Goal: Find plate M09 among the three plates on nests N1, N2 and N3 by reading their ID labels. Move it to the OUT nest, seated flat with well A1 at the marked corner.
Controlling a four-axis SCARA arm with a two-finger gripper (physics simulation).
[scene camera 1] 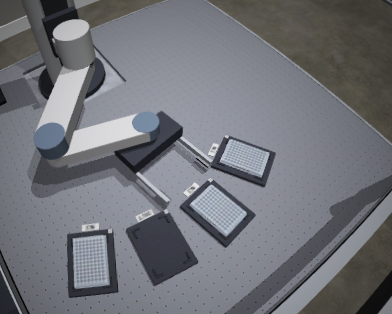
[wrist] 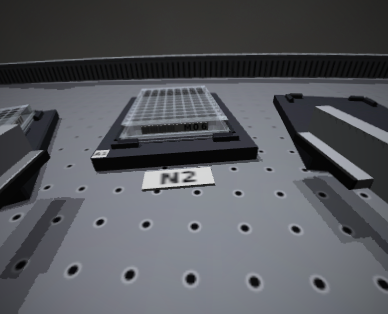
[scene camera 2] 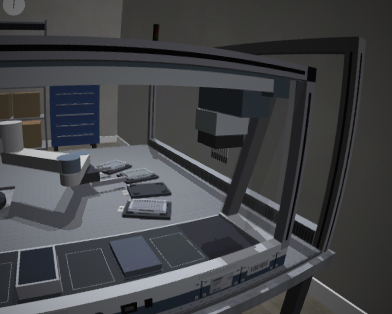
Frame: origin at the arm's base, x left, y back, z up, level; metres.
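Where they show: gripper, fingertip midpoint: (scene camera 1: 190,182) (wrist: 174,131) (scene camera 2: 117,173).
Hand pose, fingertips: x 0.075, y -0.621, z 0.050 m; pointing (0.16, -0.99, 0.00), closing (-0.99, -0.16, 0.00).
Note:
Each offset is from my fingertips to the centre of the thing. "spot": to the spot under its first point.
My gripper (scene camera 1: 187,184) (wrist: 174,131) is open and empty, above the table on the arm's side of nest N2, its fingers spread wide. In the wrist view, the clear plate @(dx +0.017, dy -0.100, dz -0.018 m) (wrist: 175,107) (scene camera 1: 218,210) on nest N2 @(dx +0.017, dy -0.100, dz -0.028 m) (wrist: 175,155) reads M06. A white corner tag @(spot: dx +0.058, dy -0.016, dz -0.025 m) (wrist: 101,153) is at the nest's near left corner. The N1 plate @(dx +0.183, dy -0.021, dz -0.018 m) (scene camera 1: 245,158) (wrist: 15,115) shows partly at the left of the wrist view, its ID hidden. The N3 plate (scene camera 1: 91,262) (scene camera 2: 147,206) sits on its nest; its ID is unreadable. The dark OUT nest @(dx -0.159, dy -0.089, dz -0.028 m) (scene camera 1: 161,247) (scene camera 2: 148,190) (wrist: 300,107) is empty.
The OUT nest lies between N2 and N3. Small nest signs @(dx +0.001, dy -0.004, dz -0.036 m) (scene camera 1: 191,189) (wrist: 178,178) lie before the nests. A slotted rail @(spot: dx -0.001, dy -0.383, dz -0.015 m) (wrist: 200,67) runs behind them. In scene camera 2, a framed deck holds a blue-grey block (scene camera 2: 135,255) under a hanging multi-tip head (scene camera 2: 220,127).

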